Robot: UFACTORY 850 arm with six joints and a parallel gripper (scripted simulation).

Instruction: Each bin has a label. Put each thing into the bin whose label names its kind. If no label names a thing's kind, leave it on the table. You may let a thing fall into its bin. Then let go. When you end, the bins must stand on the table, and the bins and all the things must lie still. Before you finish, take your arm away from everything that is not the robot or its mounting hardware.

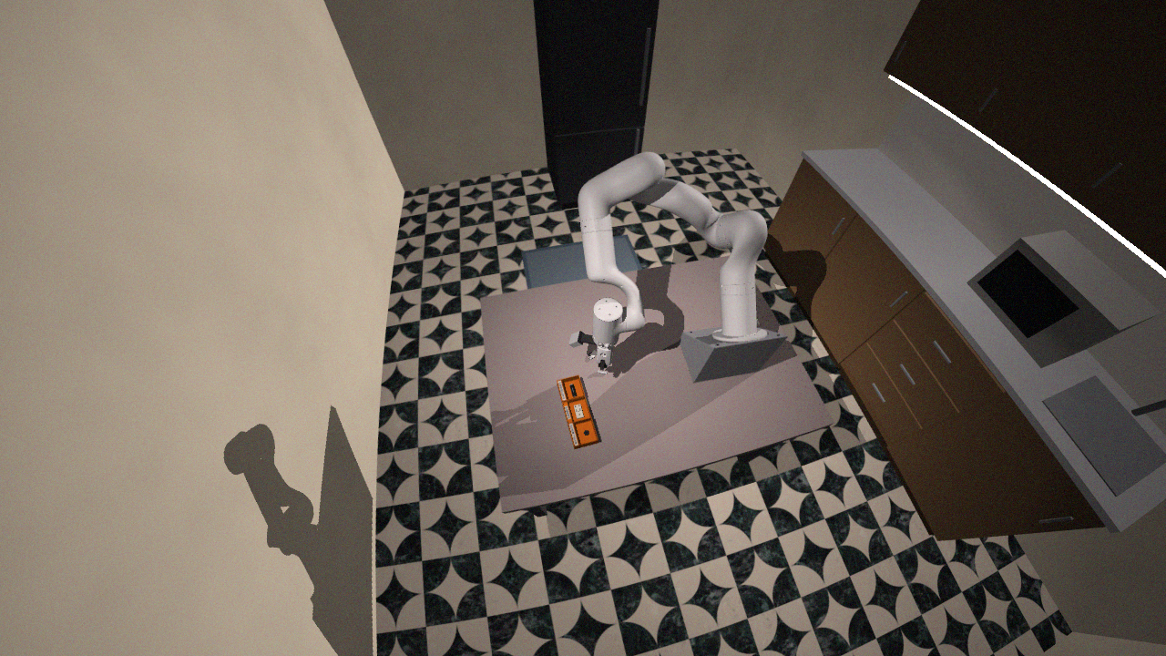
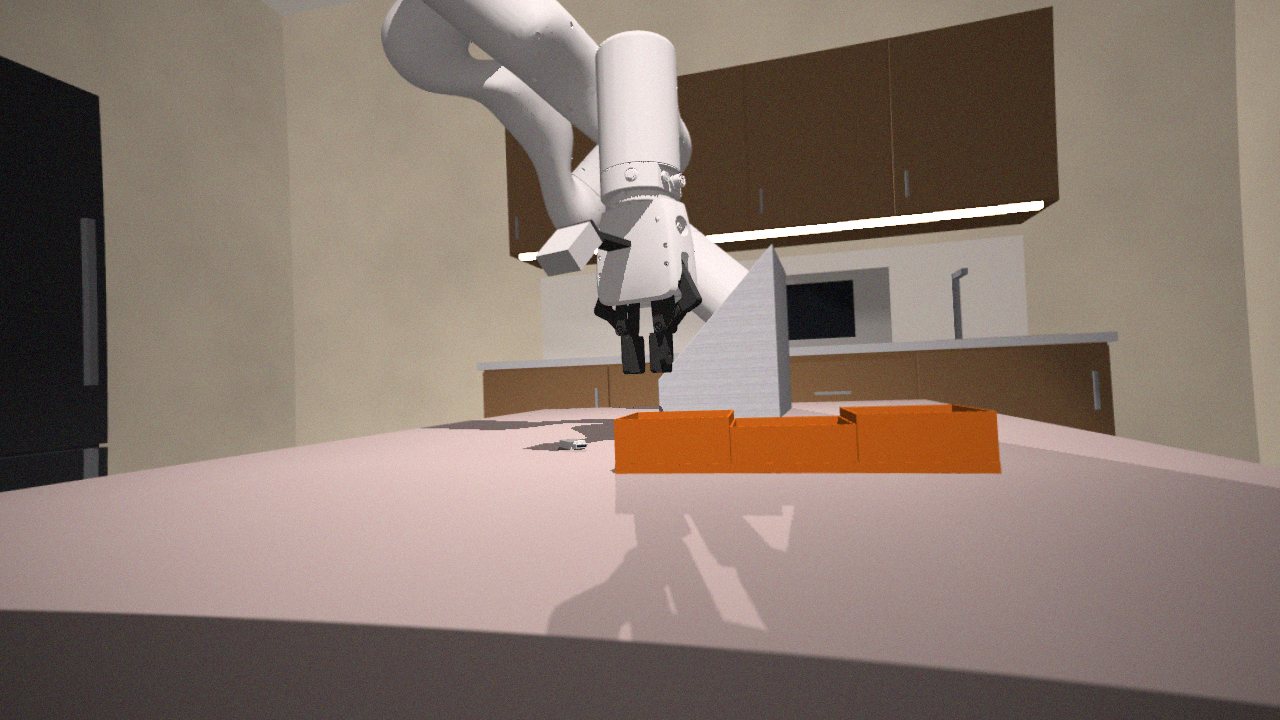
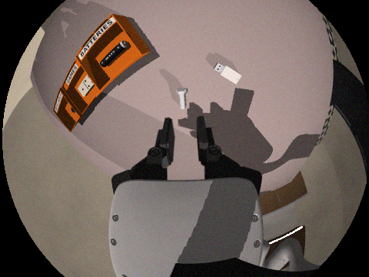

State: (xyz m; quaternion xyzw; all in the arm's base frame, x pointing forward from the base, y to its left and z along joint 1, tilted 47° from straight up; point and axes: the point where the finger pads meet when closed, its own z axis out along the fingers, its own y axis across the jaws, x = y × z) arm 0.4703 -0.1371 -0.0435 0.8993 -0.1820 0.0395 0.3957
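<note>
My hand is 90 mm above the silver bolt and 10 mm short of it. Also, from my hand: black battery (130 mm ahead, 80 mm below, 60 mm to the left); then white domino (140 mm to the left, 120 mm ahead, 80 mm below); then white USB stick (90 mm below, 80 mm to the right, 20 mm ahead).
</note>
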